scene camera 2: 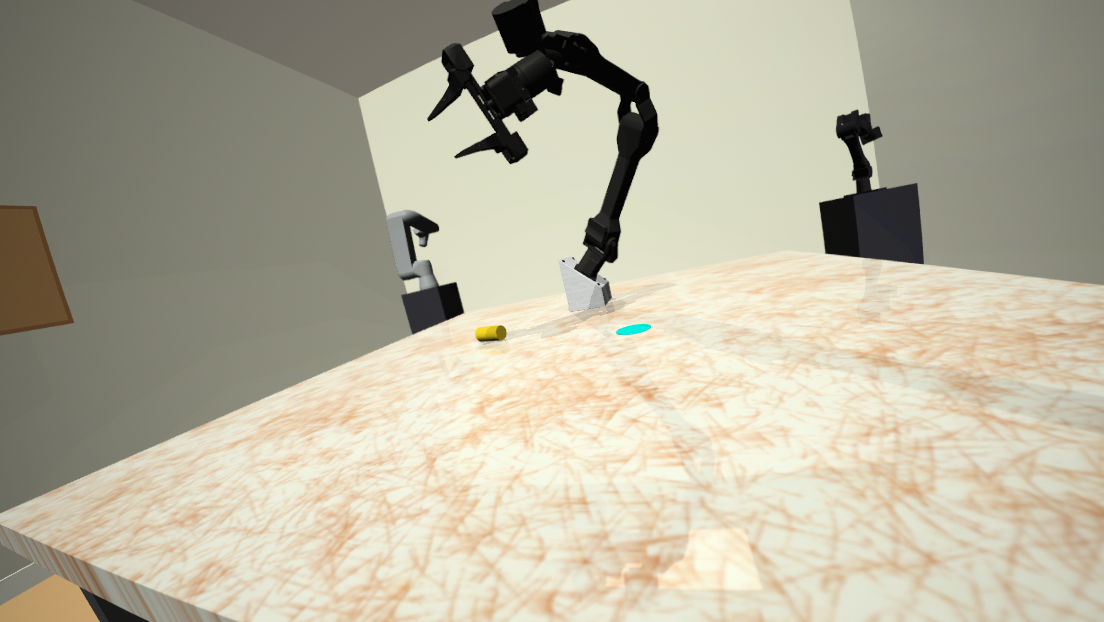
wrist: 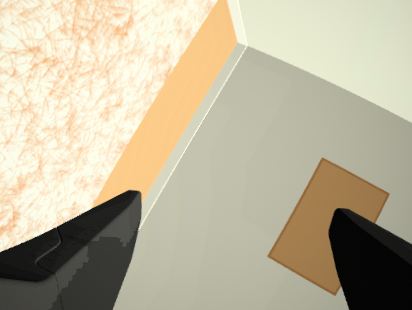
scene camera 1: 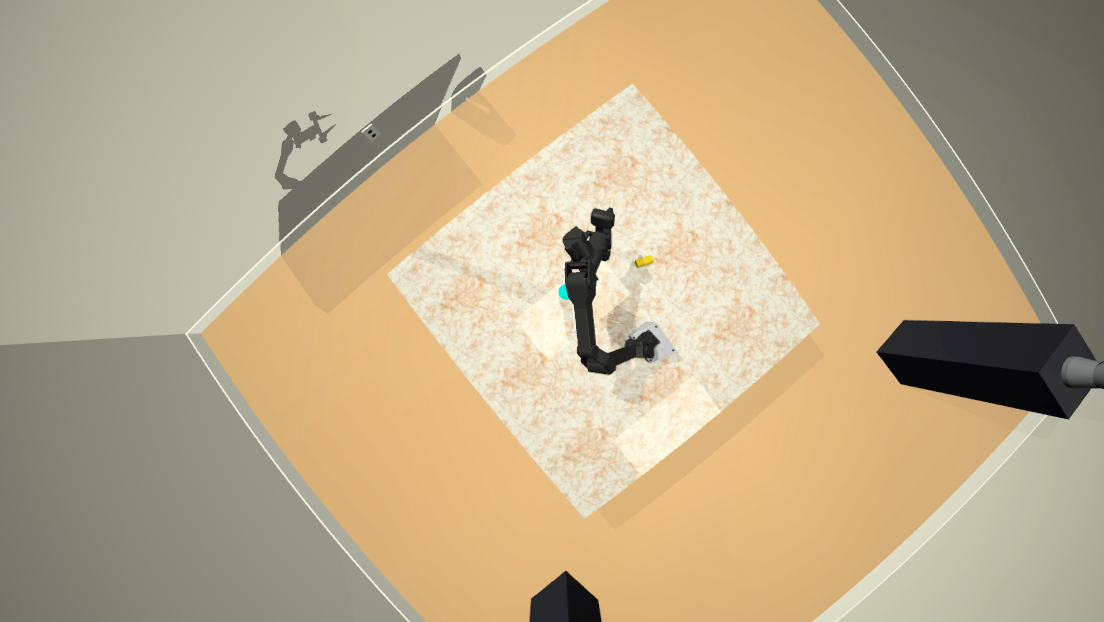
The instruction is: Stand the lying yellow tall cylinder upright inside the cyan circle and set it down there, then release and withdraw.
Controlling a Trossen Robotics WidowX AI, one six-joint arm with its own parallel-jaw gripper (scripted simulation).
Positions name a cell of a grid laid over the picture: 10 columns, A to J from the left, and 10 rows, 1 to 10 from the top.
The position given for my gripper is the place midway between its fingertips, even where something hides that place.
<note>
My gripper (scene camera 2: D3) is open, holding nothing.
My gripper is seen too in the wrist view (wrist: F7) and in scene camera 1 (scene camera 1: F4).
</note>
